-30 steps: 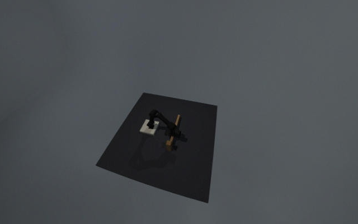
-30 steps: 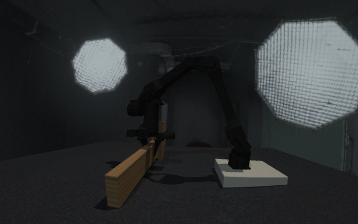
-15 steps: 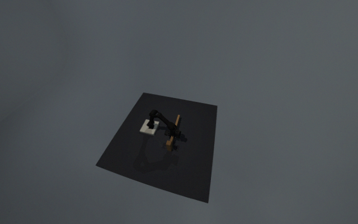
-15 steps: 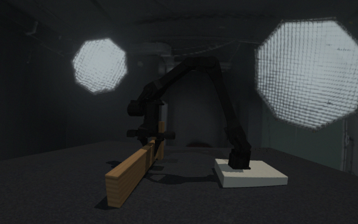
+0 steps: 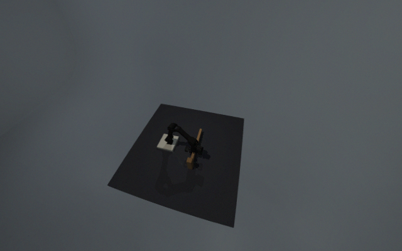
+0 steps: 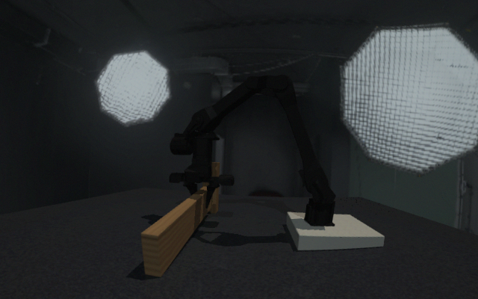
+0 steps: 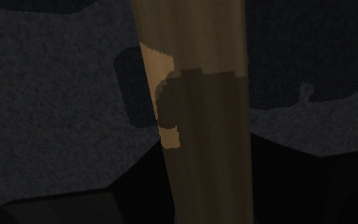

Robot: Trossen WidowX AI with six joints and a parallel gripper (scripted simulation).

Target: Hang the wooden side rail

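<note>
The headboard post lies 1 cm behind my gripper tip, 14 cm to the right of it and 4 cm above it.
</note>
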